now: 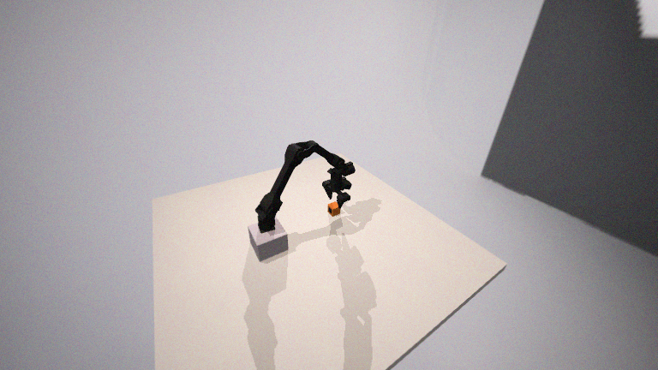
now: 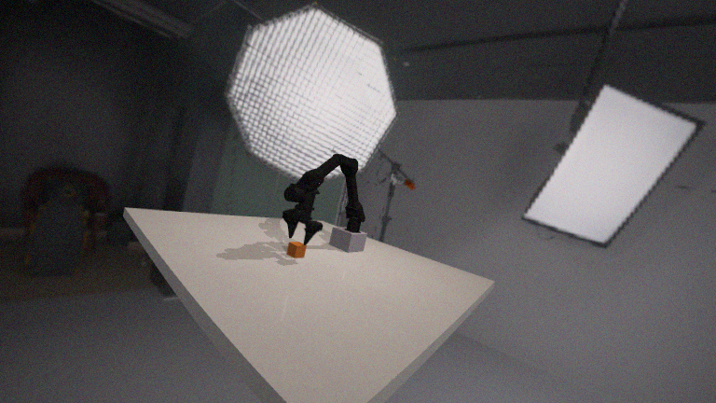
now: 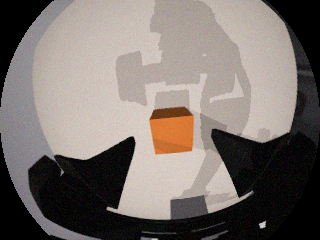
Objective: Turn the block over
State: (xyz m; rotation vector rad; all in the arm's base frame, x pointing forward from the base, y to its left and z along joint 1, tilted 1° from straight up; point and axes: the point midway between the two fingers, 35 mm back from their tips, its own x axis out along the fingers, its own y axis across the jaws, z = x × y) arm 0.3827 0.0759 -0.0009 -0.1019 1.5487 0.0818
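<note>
The orange block is 3 cm below my gripper tip and 2 cm behind it.
</note>
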